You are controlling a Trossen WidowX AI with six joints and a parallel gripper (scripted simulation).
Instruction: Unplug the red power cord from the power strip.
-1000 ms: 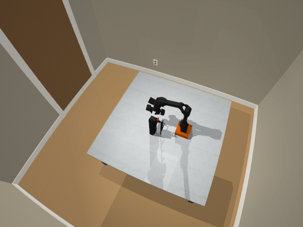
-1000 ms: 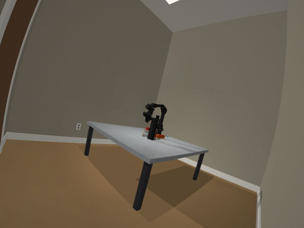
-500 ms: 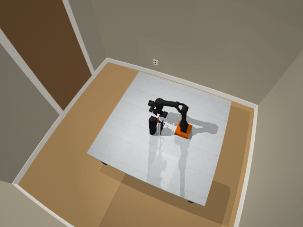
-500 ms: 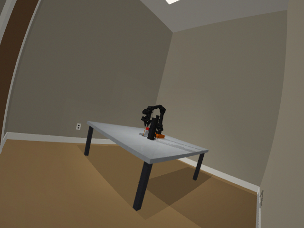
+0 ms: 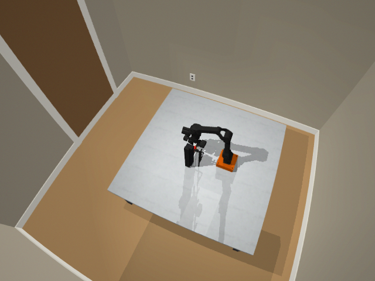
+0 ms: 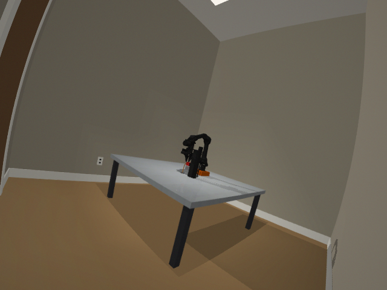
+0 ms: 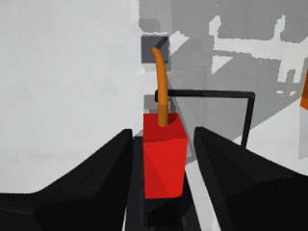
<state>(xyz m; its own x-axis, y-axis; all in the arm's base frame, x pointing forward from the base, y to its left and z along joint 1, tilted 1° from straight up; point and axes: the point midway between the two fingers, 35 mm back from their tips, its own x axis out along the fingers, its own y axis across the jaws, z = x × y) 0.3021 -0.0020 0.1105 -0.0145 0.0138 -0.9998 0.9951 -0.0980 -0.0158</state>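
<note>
My gripper tip is now 40 mm to the right of the red plug and 10 mm above it.
</note>
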